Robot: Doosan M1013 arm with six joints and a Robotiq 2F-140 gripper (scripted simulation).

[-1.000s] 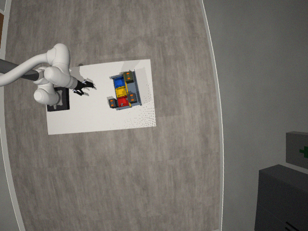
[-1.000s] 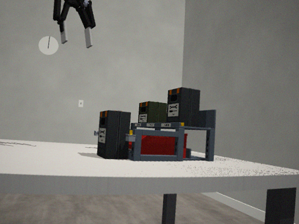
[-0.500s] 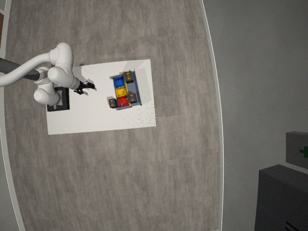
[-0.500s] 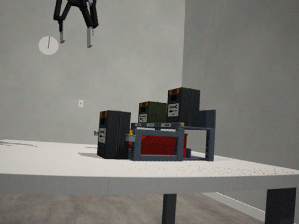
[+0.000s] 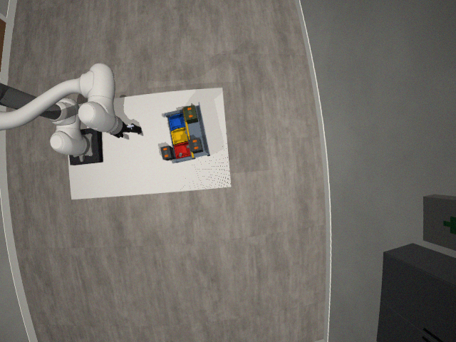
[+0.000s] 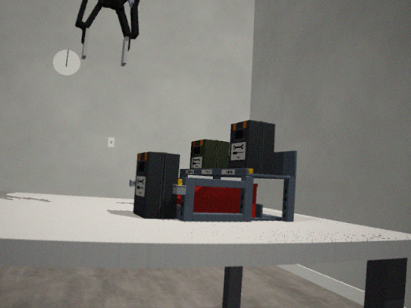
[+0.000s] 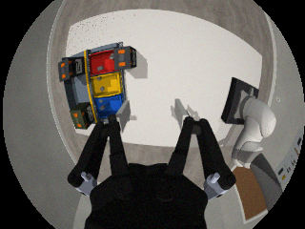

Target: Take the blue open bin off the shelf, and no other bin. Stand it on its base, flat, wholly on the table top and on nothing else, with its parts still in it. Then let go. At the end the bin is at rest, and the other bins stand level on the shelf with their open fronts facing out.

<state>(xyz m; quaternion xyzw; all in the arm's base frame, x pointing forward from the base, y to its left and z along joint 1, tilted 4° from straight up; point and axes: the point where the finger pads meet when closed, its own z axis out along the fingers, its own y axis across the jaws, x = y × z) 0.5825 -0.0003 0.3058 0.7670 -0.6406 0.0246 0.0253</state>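
Right now my hand is 32 cm above the blue open bin, 23 cm short of it and 16 cm to the right of it. Also, from my hand: yellow bin (32 cm below, 24 cm ahead, 5 cm to the left); green box (32 cm ahead, 22 cm below, 17 cm to the left); red bin (32 cm below, 26 cm ahead, 6 cm to the right).
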